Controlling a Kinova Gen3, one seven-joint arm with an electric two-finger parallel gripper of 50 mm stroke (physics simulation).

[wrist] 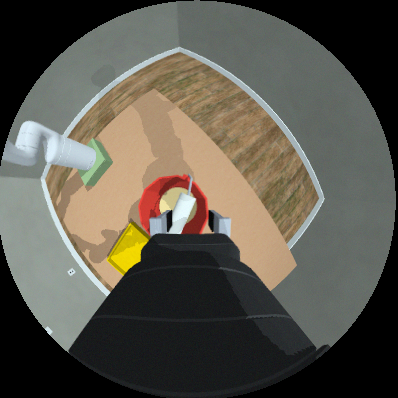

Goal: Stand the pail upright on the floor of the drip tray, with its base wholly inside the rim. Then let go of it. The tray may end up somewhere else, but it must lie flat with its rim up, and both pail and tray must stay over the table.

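Places are measured from the arm's base along level axes (x up, y right, z ahead), in centimetres.
Pixels of known places: gripper, fingertip midpoint: (189, 217); arm's base at its link origin: (87, 158).
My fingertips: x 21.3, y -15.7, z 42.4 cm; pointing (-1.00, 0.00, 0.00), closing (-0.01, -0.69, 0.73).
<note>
For each thing: its top centre in the pictures, then the offset to it from my fingertips. Level surfaces: height alone.
- red faceted pail at its top centre: (164, 217) dx -4.3, dy +3.7, dz -2.5 cm
- white cylindrical grip at its top centre: (175, 222) dx -4.3, dy +3.0, dz -0.5 cm
- yellow drip tray at its top centre: (138, 263) dx -24.7, dy +31.9, dz +1.2 cm
- tan table top at its surface level: dx -27.5 cm
The red faceted pail (150, 200) stands upright on the table, seen from above, with a cream disc-shaped surface inside. Its thin grey bail rises over the opening and carries a white cylindrical grip (184, 206). My gripper (189, 217) is open above the pail. The white grip lies in view between the fingers, closer to the left finger, and nothing is held. How far the fingertips are above it is hard to tell. The yellow drip tray (126, 251) lies flat beside the pail at lower left, rim up. Its near part is hidden by my gripper body.
The tan table top (215, 165) has an edge running from top centre to lower right, with a wood floor (260, 150) beyond. At left, the white arm (72, 152) stands by a green block (102, 161). Pale walls surround the floor.
</note>
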